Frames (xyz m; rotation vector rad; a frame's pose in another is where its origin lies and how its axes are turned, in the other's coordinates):
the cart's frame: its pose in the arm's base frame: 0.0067 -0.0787 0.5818 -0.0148 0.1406 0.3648
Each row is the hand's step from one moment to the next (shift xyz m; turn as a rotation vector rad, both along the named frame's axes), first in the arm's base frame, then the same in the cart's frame.
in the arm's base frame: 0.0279 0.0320 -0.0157 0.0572 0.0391 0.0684
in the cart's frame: 0.0393 0.0198 -0.0105 0.0572 0.0169 0.0770
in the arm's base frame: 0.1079 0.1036 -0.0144 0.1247 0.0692 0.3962
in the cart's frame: 0.1385 0.0581 0.0044 0.0845 0.0245 0.4118
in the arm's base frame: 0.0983 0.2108 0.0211 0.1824 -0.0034 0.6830
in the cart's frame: 0.1627 0.1621 0.0425 0.0720 -0.0608 0.7006
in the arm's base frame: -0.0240 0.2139 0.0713 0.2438 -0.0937 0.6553
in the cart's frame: 0.0437 0.2092 0.0759 0.1006 -0.1673 0.6779
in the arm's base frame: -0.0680 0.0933 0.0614 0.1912 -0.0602 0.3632
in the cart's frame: -0.0384 0.1121 0.0554 0.1047 -0.1205 0.3829
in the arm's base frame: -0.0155 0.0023 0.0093 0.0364 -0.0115 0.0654
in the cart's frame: -0.0148 0.0078 0.0072 0.0204 -0.0230 0.0692
